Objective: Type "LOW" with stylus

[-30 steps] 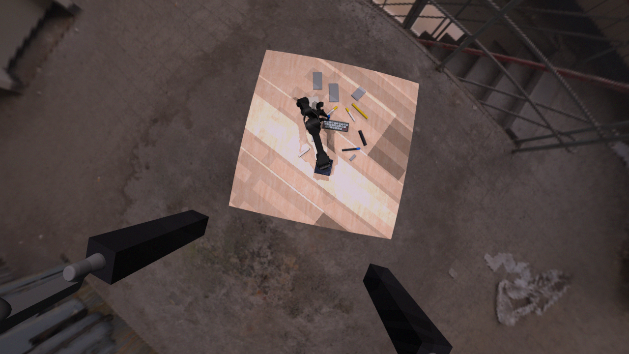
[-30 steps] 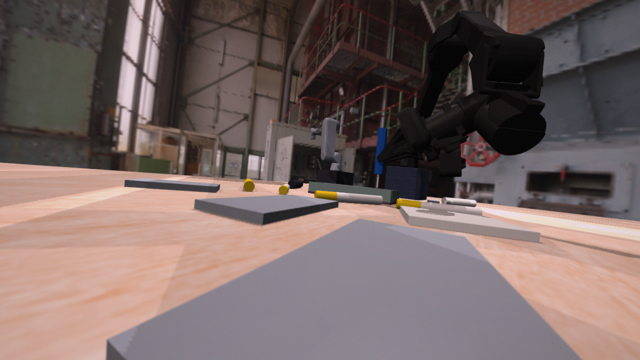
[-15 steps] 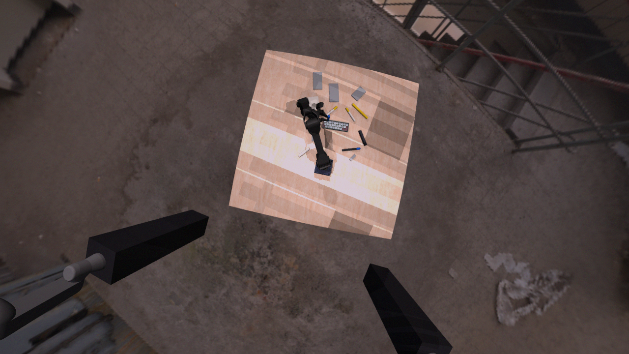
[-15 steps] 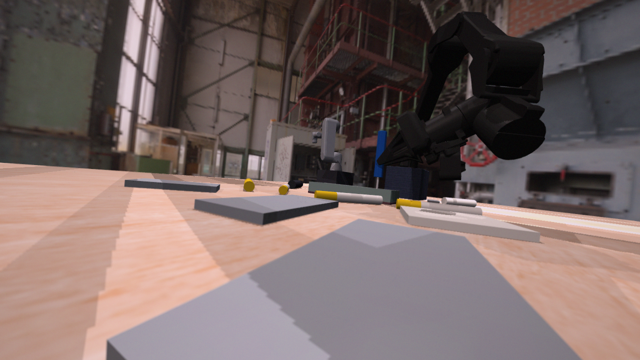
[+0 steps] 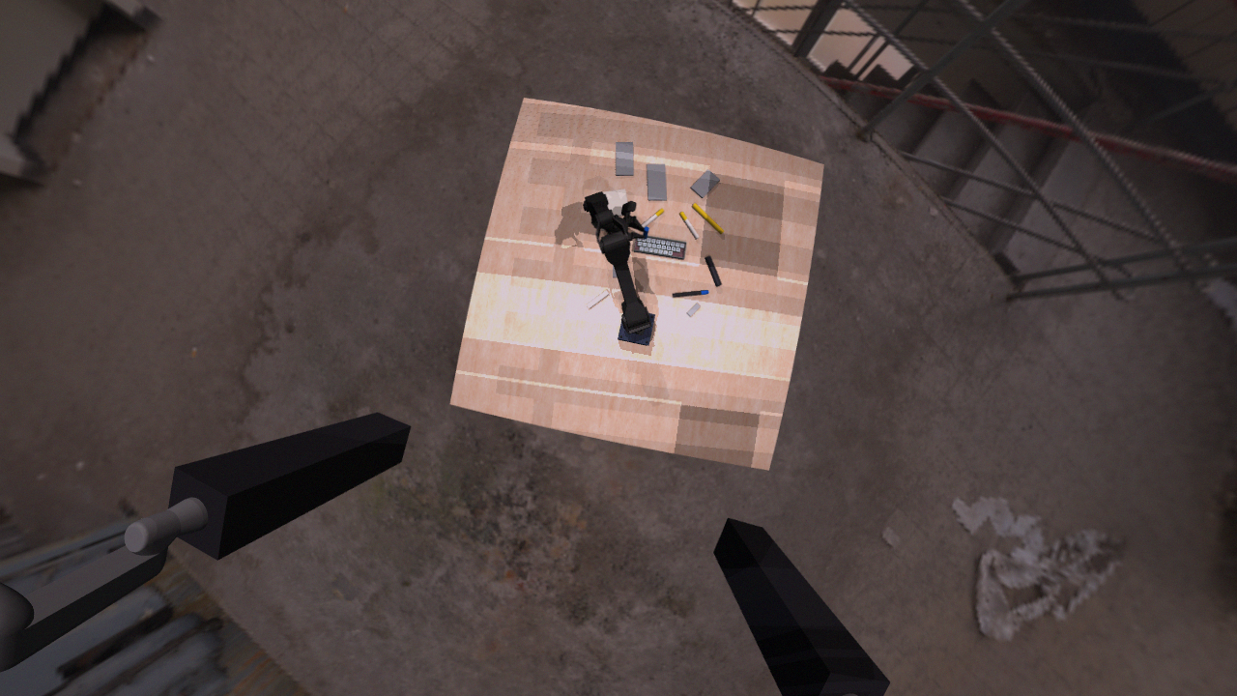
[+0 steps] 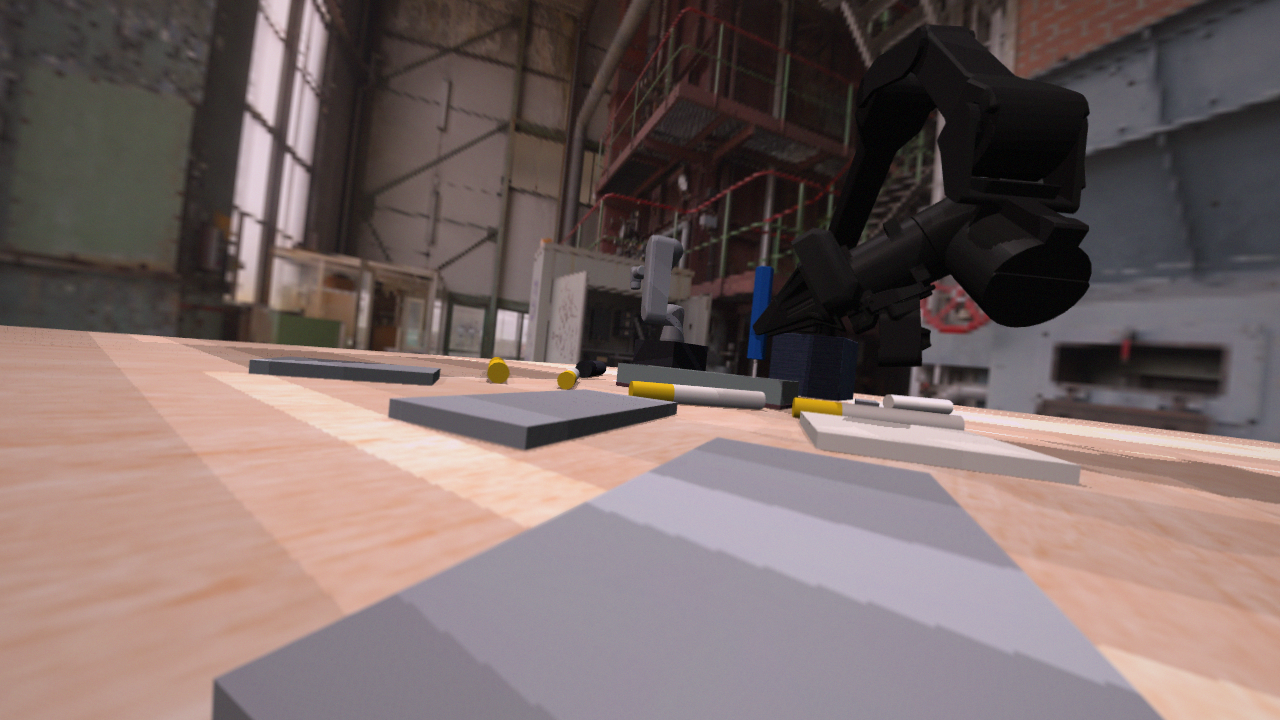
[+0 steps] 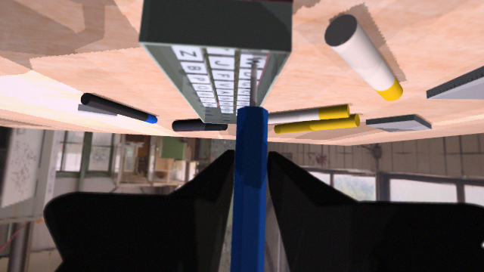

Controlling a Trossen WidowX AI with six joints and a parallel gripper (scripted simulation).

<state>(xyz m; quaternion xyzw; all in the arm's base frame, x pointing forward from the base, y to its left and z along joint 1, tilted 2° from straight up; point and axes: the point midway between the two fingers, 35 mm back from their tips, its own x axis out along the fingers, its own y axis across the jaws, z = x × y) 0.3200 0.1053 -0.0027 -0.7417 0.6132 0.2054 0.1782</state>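
My gripper tip is now 1 cm above the blue stylus. From my gripper tip the other things lie so: stylus tip: 5 cm below; short black cylinder: 3 cm behind, 29 cm to the right, 6 cm below.
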